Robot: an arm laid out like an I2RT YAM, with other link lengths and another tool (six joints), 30 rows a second.
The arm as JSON. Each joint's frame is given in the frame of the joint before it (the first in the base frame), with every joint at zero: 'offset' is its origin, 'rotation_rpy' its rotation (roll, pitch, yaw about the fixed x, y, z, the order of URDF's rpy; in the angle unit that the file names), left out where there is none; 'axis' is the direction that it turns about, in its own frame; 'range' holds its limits. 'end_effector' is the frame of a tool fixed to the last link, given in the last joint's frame.
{
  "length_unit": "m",
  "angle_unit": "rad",
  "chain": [
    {
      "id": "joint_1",
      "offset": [
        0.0,
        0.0,
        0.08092
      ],
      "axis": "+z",
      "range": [
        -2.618,
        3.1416
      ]
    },
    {
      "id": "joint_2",
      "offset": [
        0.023,
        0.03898,
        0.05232
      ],
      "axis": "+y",
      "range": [
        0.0,
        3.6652
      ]
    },
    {
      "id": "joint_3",
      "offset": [
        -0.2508,
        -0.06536,
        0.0
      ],
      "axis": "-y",
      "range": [
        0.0,
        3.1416
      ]
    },
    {
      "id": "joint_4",
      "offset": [
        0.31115,
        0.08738,
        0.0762
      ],
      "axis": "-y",
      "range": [
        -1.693,
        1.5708
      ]
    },
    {
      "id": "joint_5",
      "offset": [
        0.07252,
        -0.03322,
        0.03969
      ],
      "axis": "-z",
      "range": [
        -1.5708,
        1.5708
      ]
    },
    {
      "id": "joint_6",
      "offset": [
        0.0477,
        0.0,
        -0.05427
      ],
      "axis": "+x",
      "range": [
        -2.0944,
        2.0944
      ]
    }
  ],
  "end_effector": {
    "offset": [
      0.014,
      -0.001,
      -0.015
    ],
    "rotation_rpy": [
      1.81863,
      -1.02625,
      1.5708
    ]
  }
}
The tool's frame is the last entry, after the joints.
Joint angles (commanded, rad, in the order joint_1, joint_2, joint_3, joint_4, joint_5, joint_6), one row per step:
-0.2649, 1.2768, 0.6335, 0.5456, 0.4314, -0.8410
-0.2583, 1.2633, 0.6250, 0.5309, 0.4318, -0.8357
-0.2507, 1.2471, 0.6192, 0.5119, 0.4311, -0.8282
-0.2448, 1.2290, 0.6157, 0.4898, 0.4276, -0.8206
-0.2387, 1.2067, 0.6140, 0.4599, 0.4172, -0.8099
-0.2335, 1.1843, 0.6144, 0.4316, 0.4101, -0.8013
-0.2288, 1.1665, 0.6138, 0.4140, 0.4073, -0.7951
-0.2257, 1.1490, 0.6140, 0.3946, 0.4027, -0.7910
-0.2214, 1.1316, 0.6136, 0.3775, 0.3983, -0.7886
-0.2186, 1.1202, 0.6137, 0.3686, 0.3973, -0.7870
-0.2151, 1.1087, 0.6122, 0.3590, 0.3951, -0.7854
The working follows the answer.
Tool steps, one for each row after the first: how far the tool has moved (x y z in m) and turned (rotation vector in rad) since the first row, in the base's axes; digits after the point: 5 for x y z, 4 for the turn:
-0.00218, 0.00310, -0.00076, 0.0065, 0.0060, 0.0057
-0.00417, 0.00656, -0.00007, 0.0145, 0.0096, 0.0133
-0.00616, 0.00949, 0.00178, 0.0226, 0.0120, 0.0218
-0.00824, 0.01289, 0.00473, 0.0344, 0.0142, 0.0370
-0.01033, 0.01574, 0.00875, 0.0433, 0.0141, 0.0483
-0.01210, 0.01805, 0.01213, 0.0486, 0.0108, 0.0551
-0.01394, 0.01987, 0.01550, 0.0528, 0.0099, 0.0623
-0.01575, 0.02206, 0.01884, 0.0553, 0.0086, 0.0706
-0.01691, 0.02338, 0.02145, 0.0560, 0.0052, 0.0743
-0.01823, 0.02503, 0.02329, 0.0574, 0.0039, 0.0799

Tool pose at each row, in the base's axes (x y z in m, rotation vector in rad; rounded; the steps above come from the unrounded poses):
0.35063, -0.10422, 0.21183, 1.8307, 0.7289, 0.7102
0.34846, -0.10112, 0.21107, 1.8381, 0.7368, 0.7118
0.34646, -0.09766, 0.21176, 1.8451, 0.7445, 0.7175
0.34447, -0.09472, 0.21361, 1.8515, 0.7525, 0.7249
0.34240, -0.09133, 0.21656, 1.8593, 0.7659, 0.7386
0.34030, -0.08848, 0.22058, 1.8644, 0.7746, 0.7503
0.33854, -0.08617, 0.22396, 1.8658, 0.7778, 0.7603
0.33669, -0.08435, 0.22733, 1.8673, 0.7832, 0.7678
0.33489, -0.08215, 0.23067, 1.8666, 0.7899, 0.7756
0.33372, -0.08084, 0.23328, 1.8646, 0.7910, 0.7814
0.33240, -0.07918, 0.23512, 1.8638, 0.7951, 0.7868

